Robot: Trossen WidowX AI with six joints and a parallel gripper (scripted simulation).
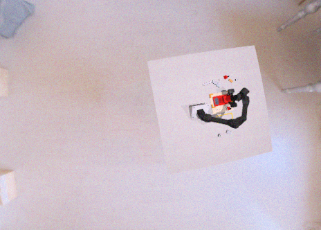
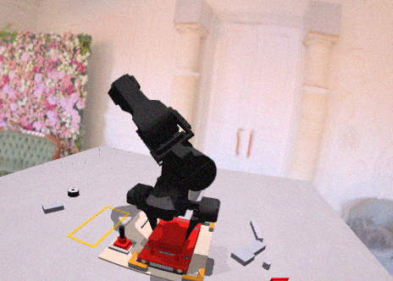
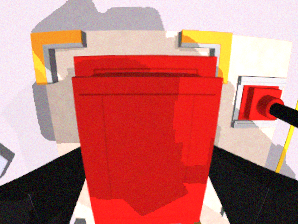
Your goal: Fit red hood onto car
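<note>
My gripper tip is right at the red hood. The rest, counted from my gripper tip: grey engine block (40 mm below).
</note>
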